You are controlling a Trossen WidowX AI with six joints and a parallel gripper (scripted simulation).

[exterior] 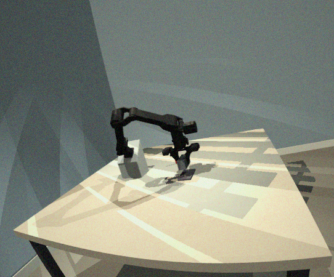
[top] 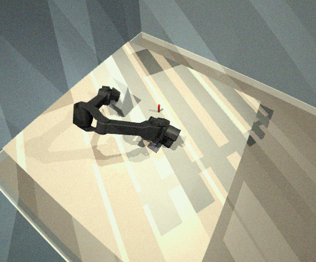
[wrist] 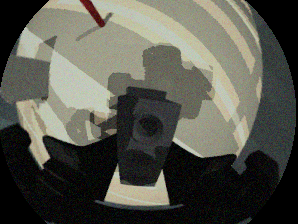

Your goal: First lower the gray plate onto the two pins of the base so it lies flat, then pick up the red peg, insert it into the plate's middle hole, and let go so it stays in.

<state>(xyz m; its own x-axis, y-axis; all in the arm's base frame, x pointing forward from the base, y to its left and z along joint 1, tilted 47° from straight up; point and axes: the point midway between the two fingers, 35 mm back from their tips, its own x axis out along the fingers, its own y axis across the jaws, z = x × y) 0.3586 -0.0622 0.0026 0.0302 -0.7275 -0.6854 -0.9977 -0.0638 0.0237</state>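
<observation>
My gripper tip is now 50 mm above the dark base. The rest, counted from my gripper tip: gray plate 30 mm above; then red peg 130 mm behind, 190 mm to the left, 20 mm below.
</observation>
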